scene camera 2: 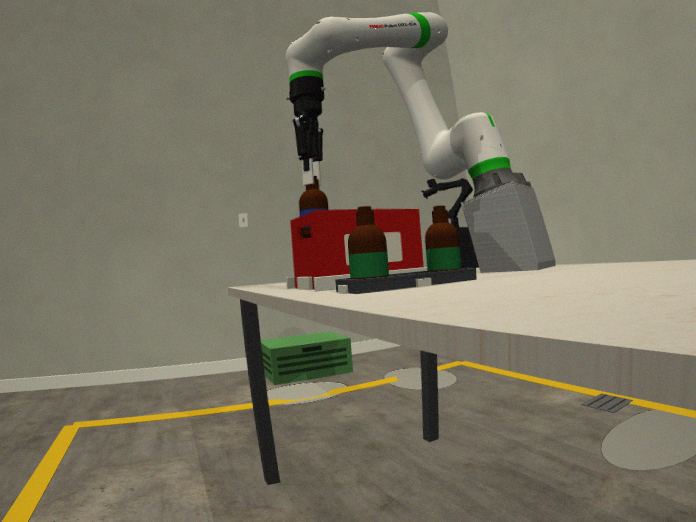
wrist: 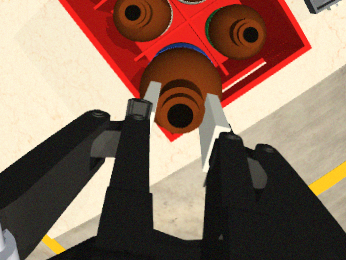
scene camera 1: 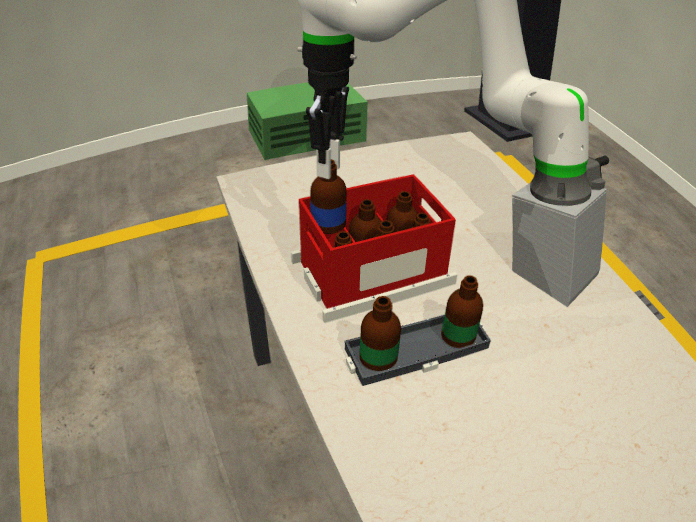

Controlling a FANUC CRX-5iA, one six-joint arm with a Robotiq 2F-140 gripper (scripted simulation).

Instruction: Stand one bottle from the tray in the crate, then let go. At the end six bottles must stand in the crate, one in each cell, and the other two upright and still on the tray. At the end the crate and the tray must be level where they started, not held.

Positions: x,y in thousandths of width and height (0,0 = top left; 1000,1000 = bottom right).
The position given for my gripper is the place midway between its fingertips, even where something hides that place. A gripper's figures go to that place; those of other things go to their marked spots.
Labels:
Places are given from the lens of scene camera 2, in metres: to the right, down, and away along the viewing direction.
my gripper (scene camera 2: 449,355): -0.09, -0.19, 1.08
red crate (scene camera 2: 469,486): -0.05, -0.02, 0.94
grey tray (scene camera 2: 571,539): 0.09, 0.04, 0.79
The marked spots on the red crate and the grey tray are 0.21 m apart.

